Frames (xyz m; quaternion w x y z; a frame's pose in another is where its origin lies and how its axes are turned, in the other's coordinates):
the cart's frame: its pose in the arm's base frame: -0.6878 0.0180 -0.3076 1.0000 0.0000 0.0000 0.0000
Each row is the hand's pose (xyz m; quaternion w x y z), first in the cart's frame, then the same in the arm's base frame.
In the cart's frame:
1: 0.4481 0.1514 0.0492 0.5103 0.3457 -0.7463 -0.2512
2: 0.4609 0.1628 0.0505 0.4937 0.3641 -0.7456 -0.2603
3: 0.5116 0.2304 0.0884 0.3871 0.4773 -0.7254 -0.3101
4: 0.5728 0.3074 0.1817 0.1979 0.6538 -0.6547 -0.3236
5: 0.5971 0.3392 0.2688 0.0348 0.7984 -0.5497 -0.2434
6: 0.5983 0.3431 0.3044 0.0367 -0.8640 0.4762 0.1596
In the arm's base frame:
1: -0.2397 0.1694 -0.2584 0.5103 0.3457 -0.7463 -0.2512
2: -0.2269 0.1808 -0.2571 0.4937 0.3641 -0.7456 -0.2603
3: -0.1762 0.2484 -0.2192 0.3871 0.4773 -0.7254 -0.3101
4: -0.1150 0.3254 -0.1259 0.1979 0.6538 -0.6547 -0.3236
5: -0.0907 0.3572 -0.0388 0.0348 0.7984 -0.5497 -0.2434
6: -0.0895 0.3611 -0.0032 0.0367 -0.8640 0.4762 0.1596

